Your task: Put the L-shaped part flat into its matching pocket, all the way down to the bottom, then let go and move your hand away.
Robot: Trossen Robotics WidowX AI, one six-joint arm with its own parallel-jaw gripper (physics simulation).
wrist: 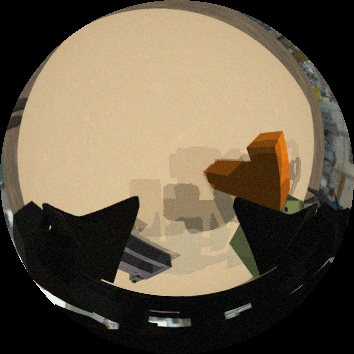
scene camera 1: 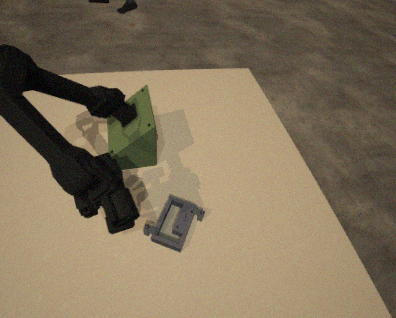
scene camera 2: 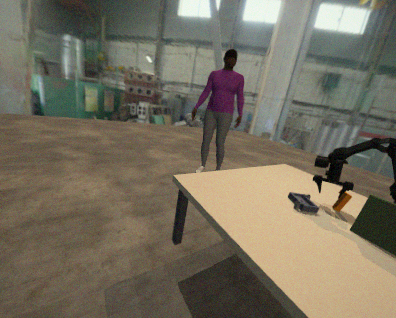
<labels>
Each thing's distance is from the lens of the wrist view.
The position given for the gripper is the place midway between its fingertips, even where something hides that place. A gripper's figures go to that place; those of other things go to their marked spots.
gripper (wrist: 188,202): 10 cm
orange L-shaped part (wrist: 264,179): 10 cm
grey pocket fixture (wrist: 141,260): 26 cm
The marked spots on the grey pocket fixture and the orange L-shaped part are 25 cm apart.
</labels>
